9 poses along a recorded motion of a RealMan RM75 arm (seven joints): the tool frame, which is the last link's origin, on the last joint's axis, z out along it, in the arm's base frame.
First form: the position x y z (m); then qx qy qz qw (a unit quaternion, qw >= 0).
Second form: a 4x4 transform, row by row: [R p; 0 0 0 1], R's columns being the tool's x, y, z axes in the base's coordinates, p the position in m. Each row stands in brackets. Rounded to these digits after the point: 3 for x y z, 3 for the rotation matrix.
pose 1, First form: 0.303, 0.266, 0.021, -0.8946, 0.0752, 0.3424, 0.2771
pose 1, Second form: [[0.754, -0.324, -0.571, 0.303], [0.055, -0.835, 0.547, 0.266], [-0.654, -0.444, -0.612, 0.021], [0, 0, 0, 1]]
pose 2, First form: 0.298, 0.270, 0.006, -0.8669, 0.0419, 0.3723, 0.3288
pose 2, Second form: [[0.719, -0.317, -0.618, 0.298], [0.172, -0.780, 0.601, 0.270], [-0.673, -0.539, -0.507, 0.006], [0, 0, 0, 1]]
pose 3, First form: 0.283, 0.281, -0.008, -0.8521, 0.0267, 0.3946, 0.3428
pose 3, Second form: [[0.687, -0.316, -0.654, 0.283], [0.225, -0.764, 0.605, 0.281], [-0.691, -0.563, -0.454, -0.008], [0, 0, 0, 1]]
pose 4, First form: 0.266, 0.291, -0.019, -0.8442, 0.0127, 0.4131, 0.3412
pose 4, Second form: [[0.658, -0.303, -0.689, 0.266], [0.260, -0.767, 0.587, 0.291], [-0.706, -0.566, -0.426, -0.019], [0, 0, 0, 1]]
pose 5, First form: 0.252, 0.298, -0.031, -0.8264, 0.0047, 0.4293, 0.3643
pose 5, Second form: [[0.631, -0.321, -0.706, 0.252], [0.305, -0.735, 0.606, 0.298], [-0.713, -0.598, -0.366, -0.031], [0, 0, 0, 1]]
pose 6, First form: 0.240, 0.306, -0.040, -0.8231, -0.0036, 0.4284, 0.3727
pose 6, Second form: [[0.633, -0.313, -0.708, 0.240], [0.325, -0.722, 0.610, 0.306], [-0.703, -0.617, -0.355, -0.040], [0, 0, 0, 1]]
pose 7, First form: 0.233, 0.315, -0.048, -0.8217, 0.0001, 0.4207, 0.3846
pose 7, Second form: [[0.646, -0.324, -0.691, 0.233], [0.323, -0.704, 0.632, 0.315], [-0.691, -0.632, -0.350, -0.048], [0, 0, 0, 1]]
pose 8, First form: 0.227, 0.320, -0.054, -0.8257, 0.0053, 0.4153, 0.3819
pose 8, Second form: [[0.655, -0.326, -0.682, 0.227], [0.308, -0.708, 0.635, 0.320], [-0.690, -0.626, -0.363, -0.054], [0, 0, 0, 1]]
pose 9, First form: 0.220, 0.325, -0.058, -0.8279, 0.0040, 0.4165, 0.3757
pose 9, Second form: [[0.653, -0.320, -0.687, 0.220], [0.306, -0.718, 0.625, 0.325], [-0.693, -0.619, -0.371, -0.058], [0, 0, 0, 1]]
